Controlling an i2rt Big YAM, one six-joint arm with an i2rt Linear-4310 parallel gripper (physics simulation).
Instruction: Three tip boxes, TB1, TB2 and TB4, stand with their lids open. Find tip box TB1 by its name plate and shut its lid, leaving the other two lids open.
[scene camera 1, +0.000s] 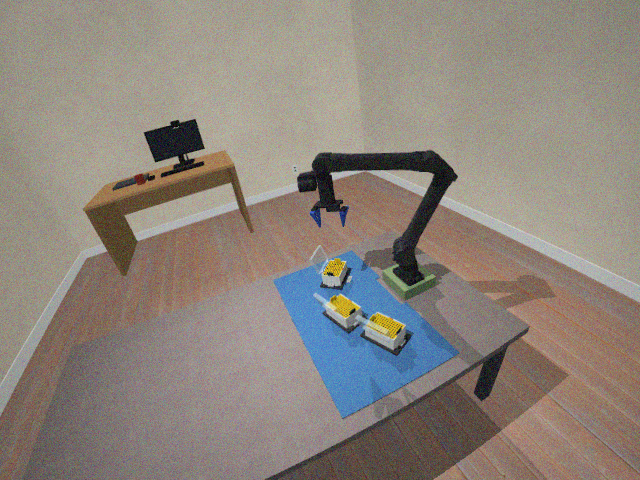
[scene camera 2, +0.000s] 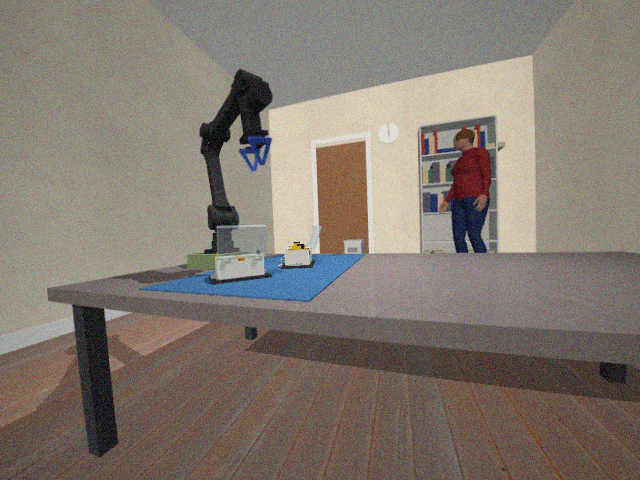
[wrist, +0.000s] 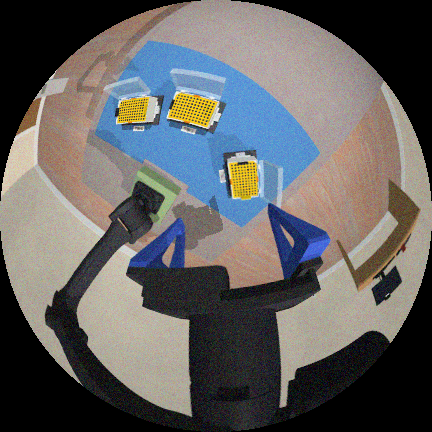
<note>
I see my gripper (scene camera 2: 257, 168), a clear lid (scene camera 2: 238, 241), a clear lid (wrist: 210, 85) and a clear lid (wrist: 134, 86).
My gripper is seen too in the wrist view (wrist: 224, 214).
</note>
